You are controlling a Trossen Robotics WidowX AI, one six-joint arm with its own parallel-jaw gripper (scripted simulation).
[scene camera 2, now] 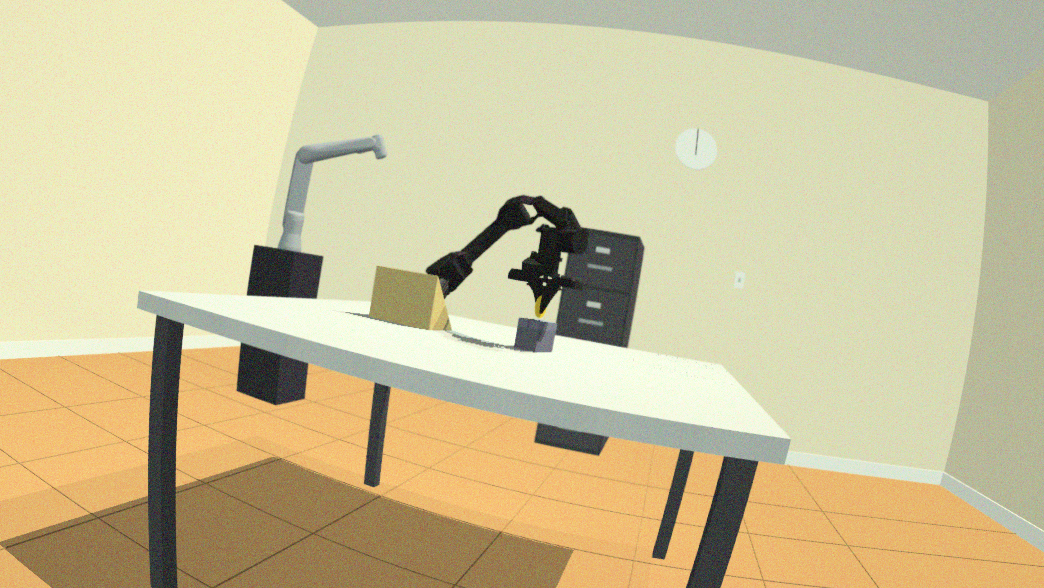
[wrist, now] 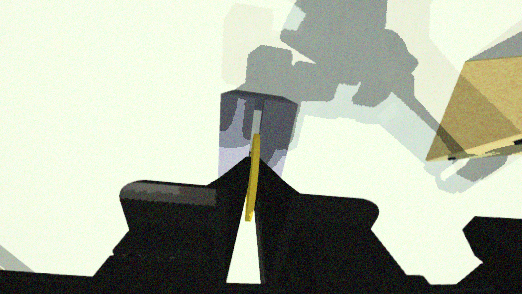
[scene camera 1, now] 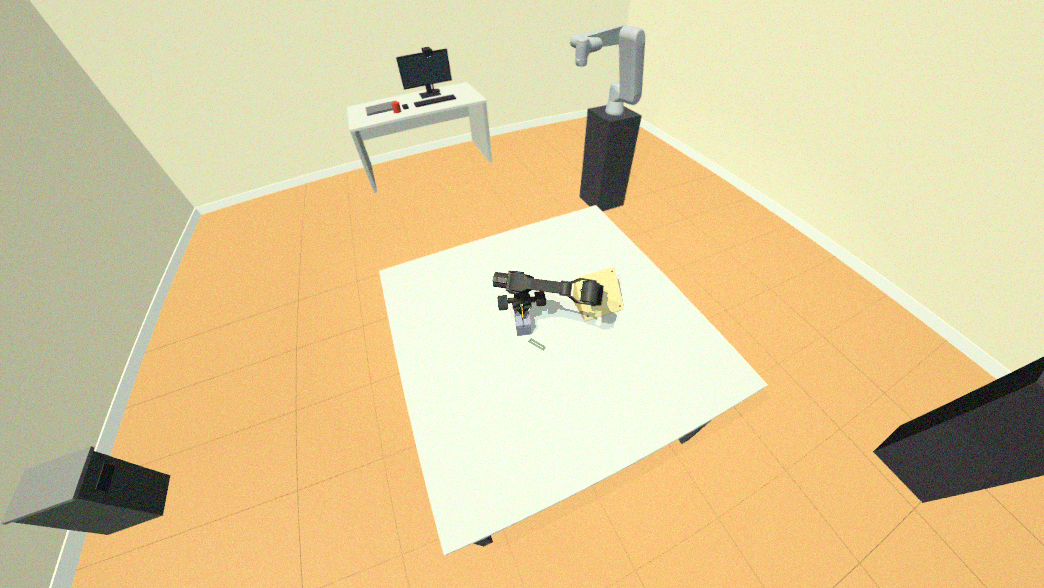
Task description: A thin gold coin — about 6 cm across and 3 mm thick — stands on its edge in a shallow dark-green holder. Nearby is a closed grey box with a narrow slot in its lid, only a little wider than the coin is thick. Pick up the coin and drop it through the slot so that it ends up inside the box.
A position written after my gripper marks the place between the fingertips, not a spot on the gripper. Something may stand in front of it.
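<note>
My gripper (scene camera 2: 539, 313) holds a gold coin (wrist: 255, 150), and the wrist view shows my gripper (wrist: 252, 162) too.
</note>
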